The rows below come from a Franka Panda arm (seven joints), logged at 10 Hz.
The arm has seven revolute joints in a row. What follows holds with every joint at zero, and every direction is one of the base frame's.
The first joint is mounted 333 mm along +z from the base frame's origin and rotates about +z.
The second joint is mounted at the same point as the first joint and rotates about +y.
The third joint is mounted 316 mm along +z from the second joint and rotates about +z.
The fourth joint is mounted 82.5 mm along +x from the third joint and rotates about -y.
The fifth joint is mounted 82.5 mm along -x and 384 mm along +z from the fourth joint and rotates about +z.
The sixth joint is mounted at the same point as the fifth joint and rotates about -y.
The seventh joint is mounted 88 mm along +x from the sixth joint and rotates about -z.
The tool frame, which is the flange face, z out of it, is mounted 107 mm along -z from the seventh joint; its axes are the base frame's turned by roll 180, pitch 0 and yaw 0 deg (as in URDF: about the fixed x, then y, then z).
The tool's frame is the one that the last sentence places.
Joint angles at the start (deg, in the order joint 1, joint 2, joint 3, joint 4, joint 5, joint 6, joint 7):
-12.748, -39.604, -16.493, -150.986, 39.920, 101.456, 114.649
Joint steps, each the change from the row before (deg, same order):
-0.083, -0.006, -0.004, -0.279, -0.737, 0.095, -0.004
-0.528, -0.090, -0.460, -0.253, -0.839, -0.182, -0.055
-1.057, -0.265, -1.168, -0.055, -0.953, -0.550, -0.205
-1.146, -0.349, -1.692, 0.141, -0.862, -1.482, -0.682
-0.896, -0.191, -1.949, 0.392, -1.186, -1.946, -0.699
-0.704, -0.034, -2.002, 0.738, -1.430, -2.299, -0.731
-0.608, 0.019, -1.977, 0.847, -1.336, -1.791, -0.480
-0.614, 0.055, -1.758, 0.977, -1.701, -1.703, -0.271
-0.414, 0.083, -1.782, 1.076, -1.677, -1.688, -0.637
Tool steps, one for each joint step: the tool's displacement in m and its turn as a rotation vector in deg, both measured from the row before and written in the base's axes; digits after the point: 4 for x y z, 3 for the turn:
-0.0012, -0.0005, -0.0029, -0.564, 0.440, 0.179
-0.0035, -0.0049, -0.0027, -0.265, 0.404, -0.349
-0.0067, -0.0112, -0.0009, 0.116, 0.069, -1.054
-0.0093, -0.0126, 0.0003, 0.795, -0.213, -0.646
-0.0099, -0.0124, 0.0004, 0.862, -0.012, -0.189
-0.0099, -0.0121, 0.0014, 0.758, 0.077, 0.222
-0.0094, -0.0127, 0.0020, 0.560, -0.009, -0.277
-0.0096, -0.0124, 0.0022, 0.078, 0.304, -0.250
-0.0095, -0.0119, 0.0025, -0.031, 0.015, 0.066

